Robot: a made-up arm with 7 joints.
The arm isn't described. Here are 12 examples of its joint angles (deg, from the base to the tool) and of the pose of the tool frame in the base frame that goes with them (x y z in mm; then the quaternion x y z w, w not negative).
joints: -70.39 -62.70 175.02 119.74 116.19 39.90 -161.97
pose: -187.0 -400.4 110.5 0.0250 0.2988 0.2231 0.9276
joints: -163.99 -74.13 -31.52 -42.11 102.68 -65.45 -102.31
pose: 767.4 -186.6 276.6 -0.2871 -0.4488 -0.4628 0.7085
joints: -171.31 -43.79 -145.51 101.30 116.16 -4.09 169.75
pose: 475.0 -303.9 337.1 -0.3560 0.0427 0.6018 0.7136
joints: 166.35 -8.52 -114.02 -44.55 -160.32 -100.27 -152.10
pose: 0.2 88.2 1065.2 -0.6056 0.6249 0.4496 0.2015
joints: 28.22 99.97 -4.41 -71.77 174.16 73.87 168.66
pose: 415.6 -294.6 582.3 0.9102 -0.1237 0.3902 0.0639
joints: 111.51 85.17 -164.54 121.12 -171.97 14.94 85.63
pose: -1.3 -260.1 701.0 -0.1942 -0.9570 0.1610 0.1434
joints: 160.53 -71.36 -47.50 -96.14 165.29 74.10 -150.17
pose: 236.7 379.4 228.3 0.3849 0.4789 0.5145 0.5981
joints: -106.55 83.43 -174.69 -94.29 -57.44 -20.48 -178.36
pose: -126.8 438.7 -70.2 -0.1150 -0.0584 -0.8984 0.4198
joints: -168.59 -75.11 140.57 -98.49 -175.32 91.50 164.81
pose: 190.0 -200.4 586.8 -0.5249 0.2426 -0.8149 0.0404
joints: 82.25 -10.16 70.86 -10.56 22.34 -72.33 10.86
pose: 147.6 180.2 1072.6 -0.1200 -0.7460 0.1807 0.6297
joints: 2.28 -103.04 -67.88 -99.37 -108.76 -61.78 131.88
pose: -445.2 -380.5 182.6 0.1962 0.8492 0.4798 0.1007
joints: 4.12 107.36 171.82 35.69 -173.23 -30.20 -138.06
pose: 816.6 -97.5 362.6 -0.3955 -0.8463 0.0914 0.3450
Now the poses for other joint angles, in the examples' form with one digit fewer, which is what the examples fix.
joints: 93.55 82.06 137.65 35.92 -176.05 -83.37 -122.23
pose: -235 -593 624 0.887 0.144 0.220 0.380
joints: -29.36 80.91 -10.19 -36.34 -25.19 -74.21 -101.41
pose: 601 190 688 -0.291 -0.880 -0.367 0.071
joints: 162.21 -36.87 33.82 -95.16 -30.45 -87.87 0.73
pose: 430 48 394 0.114 0.261 -0.215 0.934
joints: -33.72 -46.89 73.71 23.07 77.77 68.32 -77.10
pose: -406 -518 780 -0.537 0.128 -0.071 0.831
